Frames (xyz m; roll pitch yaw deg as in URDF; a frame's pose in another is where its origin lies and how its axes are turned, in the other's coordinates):
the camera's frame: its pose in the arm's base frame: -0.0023 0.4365 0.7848 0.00 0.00 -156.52
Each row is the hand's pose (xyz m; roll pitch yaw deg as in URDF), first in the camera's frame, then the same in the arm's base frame.
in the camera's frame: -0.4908 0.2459 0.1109 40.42 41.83 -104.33
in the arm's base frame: 0.5458 0.4065 0.8957 40.42 41.83 99.15
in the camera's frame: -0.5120 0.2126 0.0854 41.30 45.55 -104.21
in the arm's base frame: 0.5520 0.4455 0.8702 41.30 45.55 99.27
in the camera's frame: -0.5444 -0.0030 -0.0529 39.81 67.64 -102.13
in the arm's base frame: 0.4958 0.6562 0.7319 39.81 67.64 101.35
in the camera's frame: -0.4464 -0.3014 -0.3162 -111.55 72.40 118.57
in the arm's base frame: 0.2871 0.8908 0.4686 -111.55 72.40 -37.95
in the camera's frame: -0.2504 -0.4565 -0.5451 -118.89 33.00 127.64
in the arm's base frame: 0.0455 0.9550 0.2397 -118.89 33.00 -28.88
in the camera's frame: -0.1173 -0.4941 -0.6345 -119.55 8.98 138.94
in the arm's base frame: -0.0916 0.9364 0.1503 -119.55 8.98 -17.58
